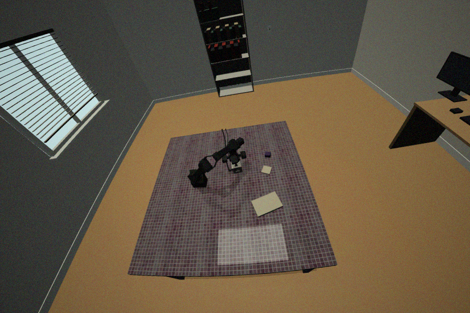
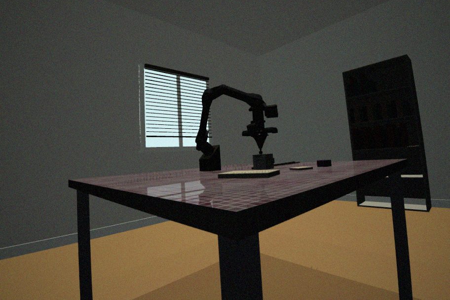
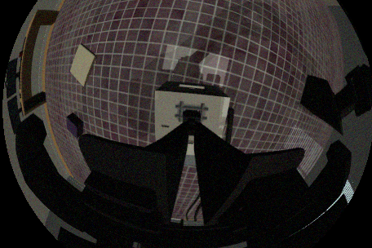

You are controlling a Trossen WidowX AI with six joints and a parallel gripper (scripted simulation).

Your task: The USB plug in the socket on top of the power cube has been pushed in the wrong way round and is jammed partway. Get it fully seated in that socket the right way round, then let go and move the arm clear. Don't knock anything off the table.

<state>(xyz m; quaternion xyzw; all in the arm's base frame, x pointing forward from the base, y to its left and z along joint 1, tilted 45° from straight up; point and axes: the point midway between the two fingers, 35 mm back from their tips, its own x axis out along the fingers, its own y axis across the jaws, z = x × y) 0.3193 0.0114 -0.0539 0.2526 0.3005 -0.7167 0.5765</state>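
Right now the dark USB plug is 20 mm below my gripper tip. From my gripper tip the other things lie so: small cream pad 230 mm ahead, 100 mm below, 60 mm to the right; USB socket 40 mm below; small purple block 290 mm ahead, 90 mm to the left, 90 mm below.
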